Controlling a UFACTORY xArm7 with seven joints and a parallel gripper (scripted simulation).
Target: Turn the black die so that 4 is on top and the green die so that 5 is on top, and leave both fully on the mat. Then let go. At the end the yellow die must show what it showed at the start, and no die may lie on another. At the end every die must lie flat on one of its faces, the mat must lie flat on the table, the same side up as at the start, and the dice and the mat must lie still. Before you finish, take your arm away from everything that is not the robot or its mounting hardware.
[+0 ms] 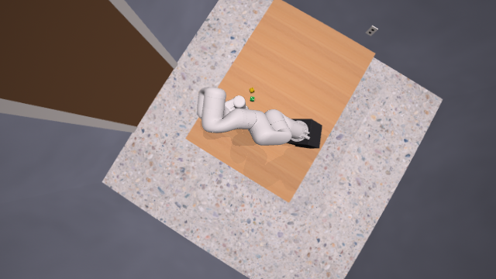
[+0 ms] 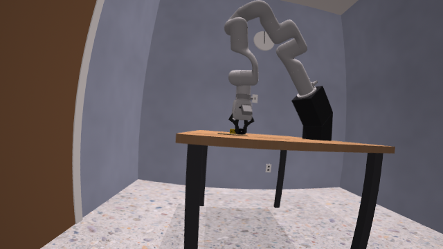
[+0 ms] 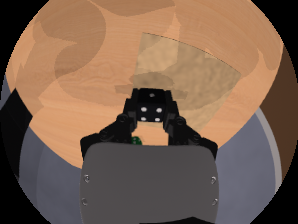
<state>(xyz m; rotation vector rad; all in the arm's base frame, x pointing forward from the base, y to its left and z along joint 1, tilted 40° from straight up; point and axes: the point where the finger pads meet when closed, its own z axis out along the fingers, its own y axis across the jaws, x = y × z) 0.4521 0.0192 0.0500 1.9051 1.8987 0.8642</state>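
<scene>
My gripper is now 10 mm above the black die. Round my hand: yellow die (180 mm to the right, 20 mm ahead, 10 mm below); tan mat (40 mm ahead, 20 mm below); green die (120 mm to the right, 20 mm behind, 10 mm below).
</scene>
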